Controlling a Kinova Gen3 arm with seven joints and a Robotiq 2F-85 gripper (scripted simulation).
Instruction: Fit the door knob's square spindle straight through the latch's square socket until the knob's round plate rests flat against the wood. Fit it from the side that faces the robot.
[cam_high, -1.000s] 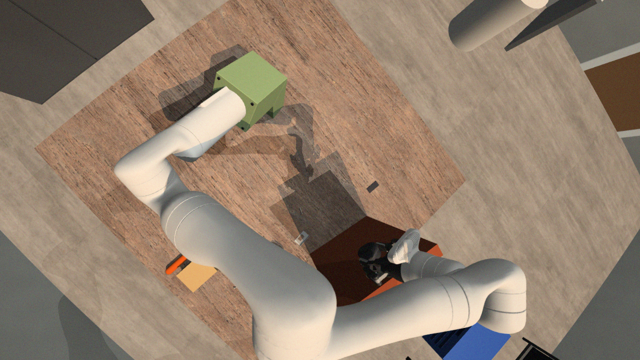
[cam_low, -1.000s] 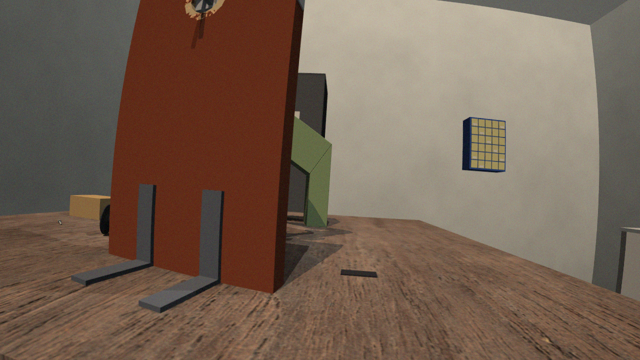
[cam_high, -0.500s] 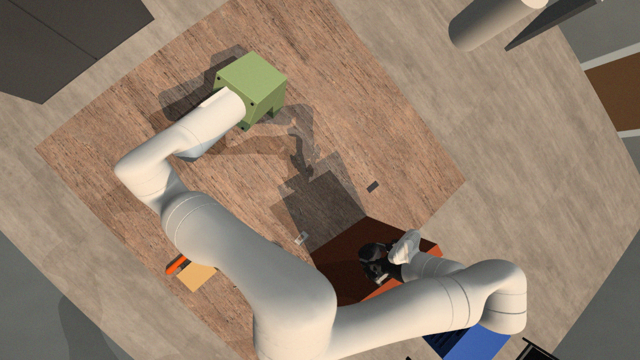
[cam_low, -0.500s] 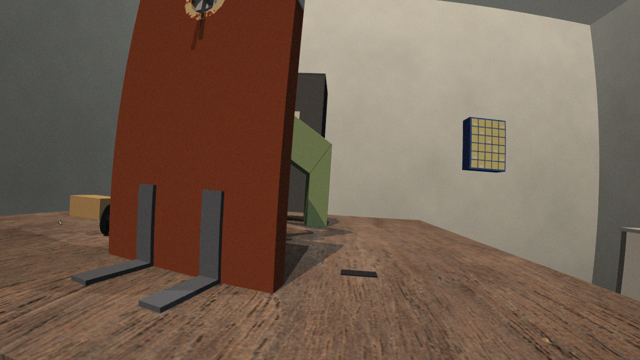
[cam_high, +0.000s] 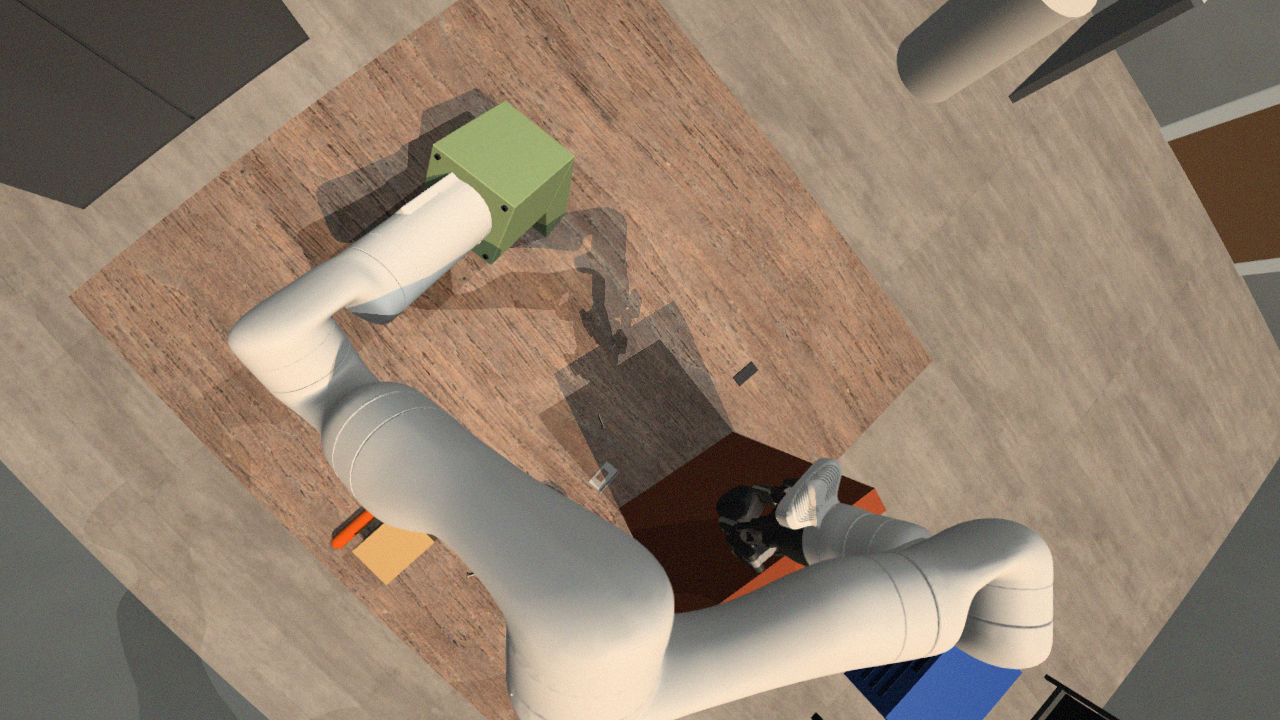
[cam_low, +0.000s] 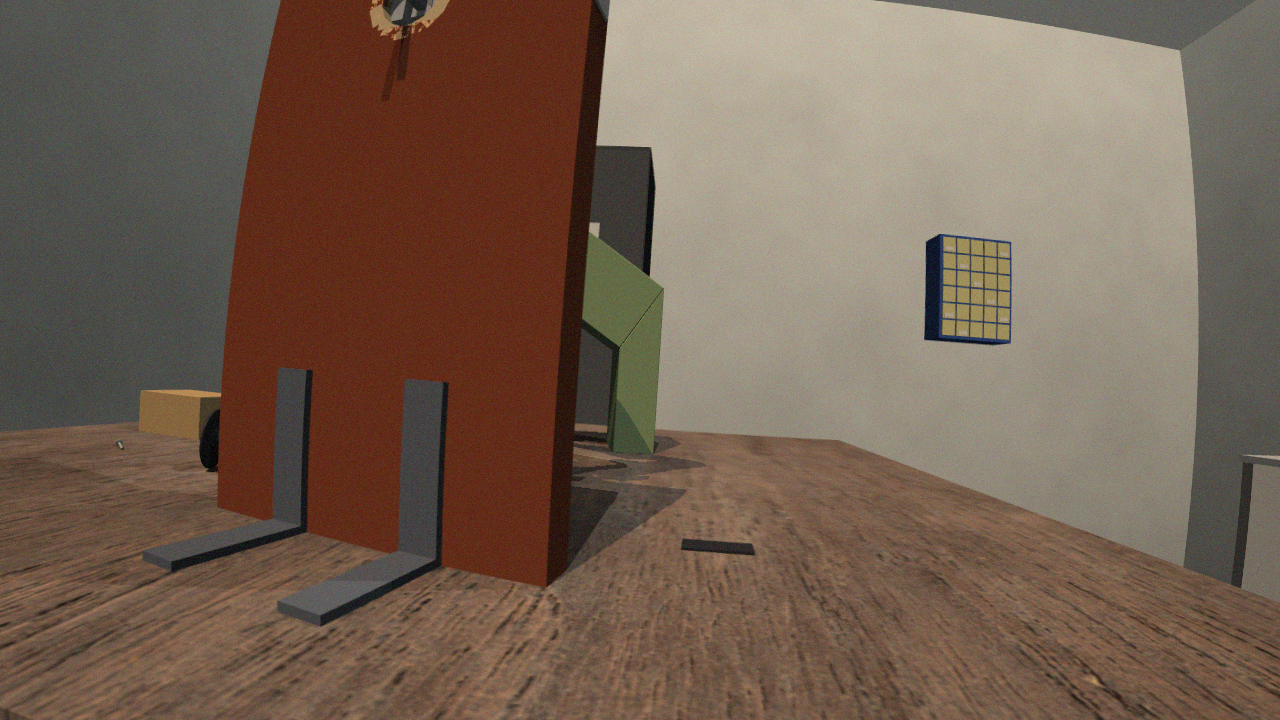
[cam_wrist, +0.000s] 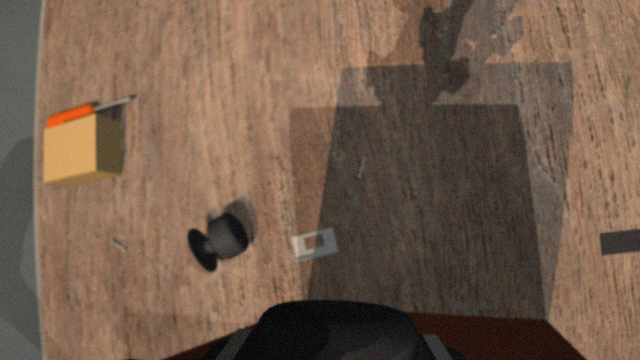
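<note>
The latch socket lies 70 mm ahead of my hand, 10 mm to the right of it and 10 mm below it. Also, from my hand: tan box: 230 mm behind, 520 mm to the right, 390 mm below; then dark flat strip: 10 mm behind, 240 mm to the left, 420 mm below.
</note>
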